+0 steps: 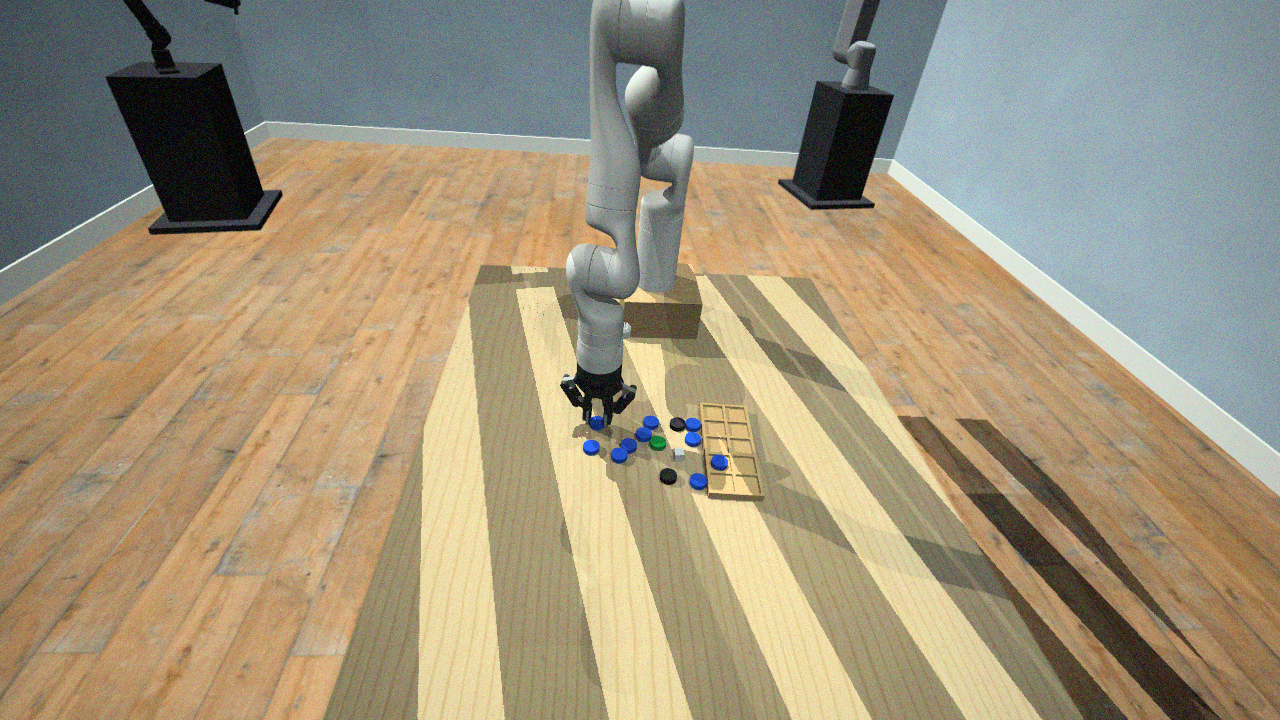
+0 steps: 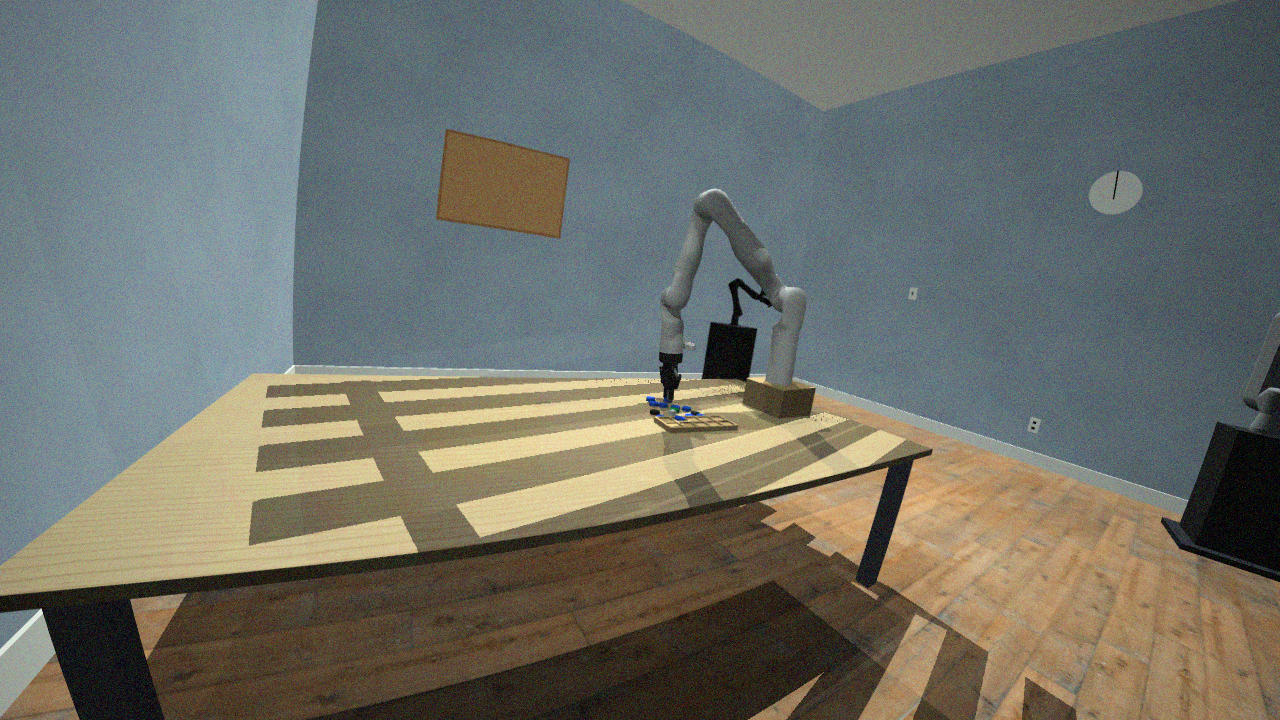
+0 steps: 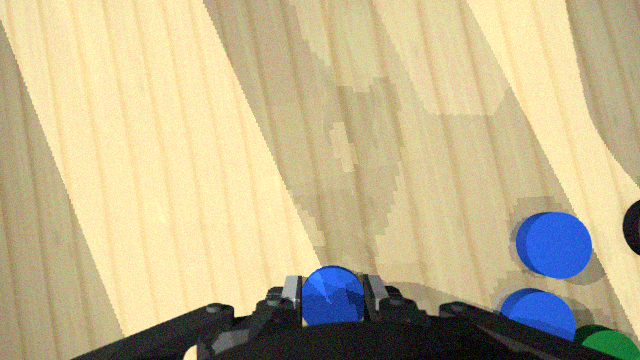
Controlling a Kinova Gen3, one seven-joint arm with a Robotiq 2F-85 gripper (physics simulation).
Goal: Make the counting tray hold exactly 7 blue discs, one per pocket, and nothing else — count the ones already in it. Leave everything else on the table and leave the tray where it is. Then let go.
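My gripper (image 1: 597,421) (image 2: 668,399) (image 3: 332,297) points down at the left end of the disc group, shut on a blue disc. That disc is low at the table; whether it touches the table is unclear. The wooden counting tray (image 1: 735,497) (image 2: 707,429) has two columns of pockets, and one blue disc (image 1: 718,462) is in its left column. One blue disc (image 1: 698,481) lies by the tray's left front corner, two more (image 1: 692,424) (image 1: 692,438) by its left edge. Other blue discs (image 1: 590,446) (image 1: 619,454) (image 1: 628,445) (image 1: 643,434) (image 1: 650,421) (image 3: 557,245) lie between gripper and tray.
A green disc (image 1: 657,442) (image 3: 610,346), two black discs (image 1: 677,423) (image 1: 667,476) and a small light grey cube (image 1: 678,454) lie between the gripper and the tray. The arm's wooden base block (image 1: 662,319) (image 2: 778,399) stands behind them. Striped shadows cross the table.
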